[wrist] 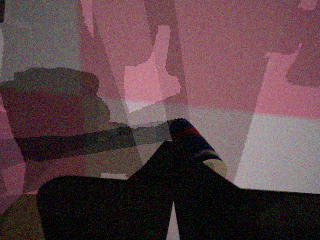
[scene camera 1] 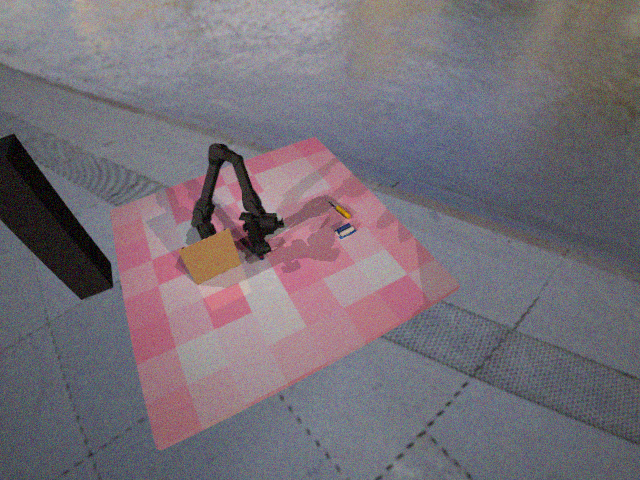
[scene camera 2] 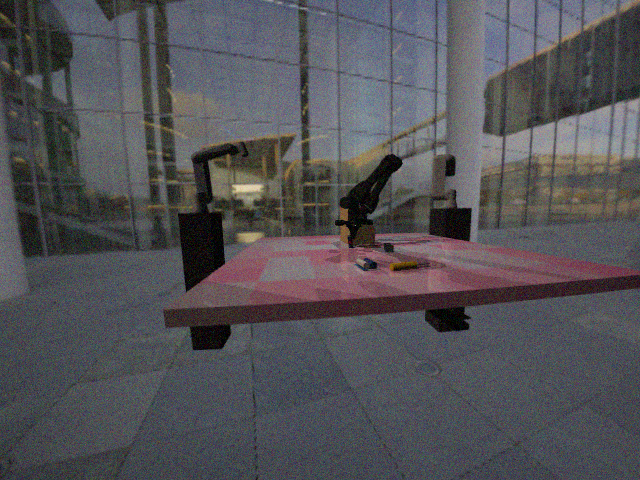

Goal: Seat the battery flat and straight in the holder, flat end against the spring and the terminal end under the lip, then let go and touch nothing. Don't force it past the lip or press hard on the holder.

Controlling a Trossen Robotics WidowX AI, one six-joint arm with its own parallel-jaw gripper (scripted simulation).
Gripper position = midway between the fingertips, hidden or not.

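Looking through the wrist view, I see a battery (wrist: 183, 132), and my own gripper (wrist: 169, 147) is visible to me there as well.
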